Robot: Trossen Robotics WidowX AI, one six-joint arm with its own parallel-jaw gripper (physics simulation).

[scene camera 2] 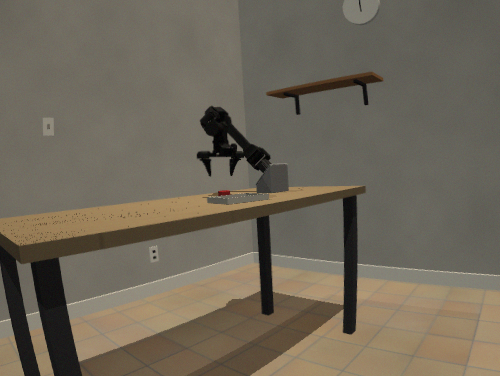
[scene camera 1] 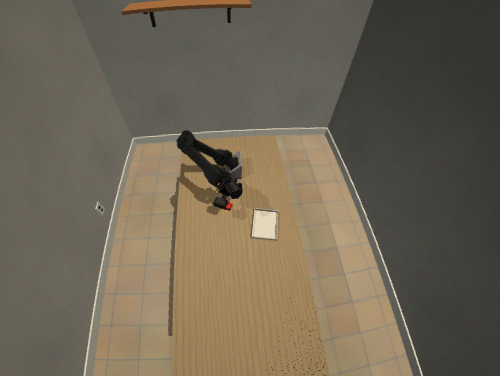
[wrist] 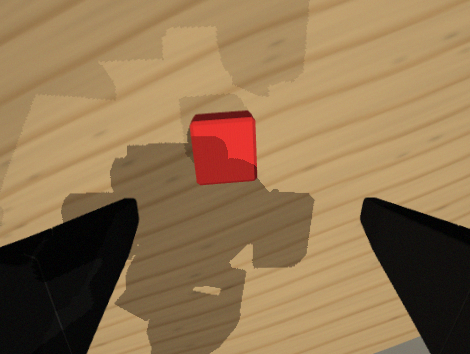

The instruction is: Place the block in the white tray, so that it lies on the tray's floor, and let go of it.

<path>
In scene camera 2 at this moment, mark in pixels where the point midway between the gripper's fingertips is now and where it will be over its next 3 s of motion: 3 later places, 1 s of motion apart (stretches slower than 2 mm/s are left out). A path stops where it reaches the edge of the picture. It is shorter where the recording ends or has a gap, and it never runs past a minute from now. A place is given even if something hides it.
The gripper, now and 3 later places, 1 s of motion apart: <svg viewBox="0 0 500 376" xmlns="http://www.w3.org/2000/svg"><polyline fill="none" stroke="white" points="220,176 221,182 223,189 224,195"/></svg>
</path>
